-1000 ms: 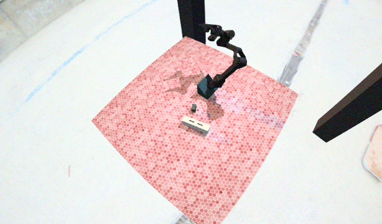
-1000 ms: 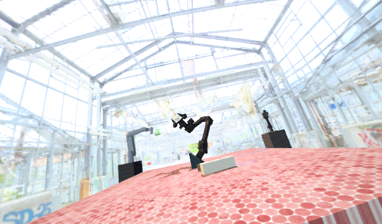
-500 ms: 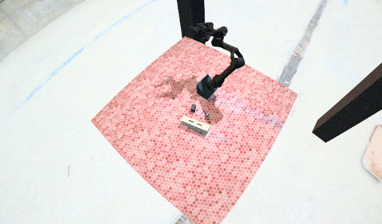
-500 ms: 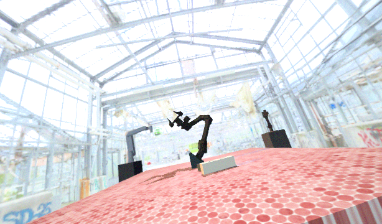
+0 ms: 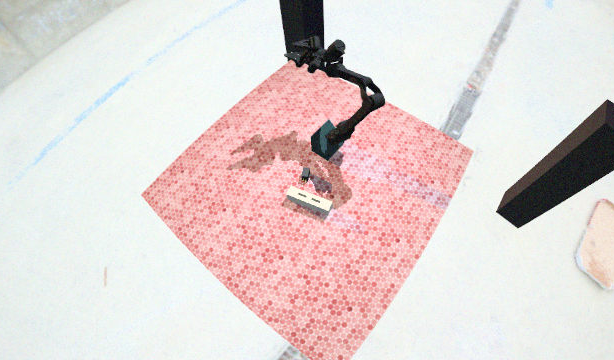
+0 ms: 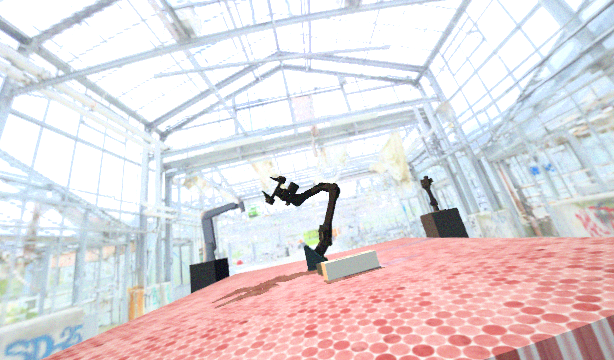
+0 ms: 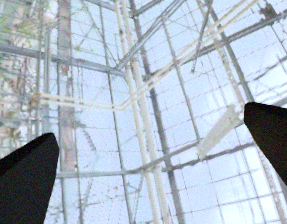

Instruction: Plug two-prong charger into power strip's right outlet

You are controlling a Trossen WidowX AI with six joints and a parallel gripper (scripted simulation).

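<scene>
Right now my gripper tip is 22 cm short of the black two-prong charger, 25 cm to the right of it and 48 cm above it.
</scene>
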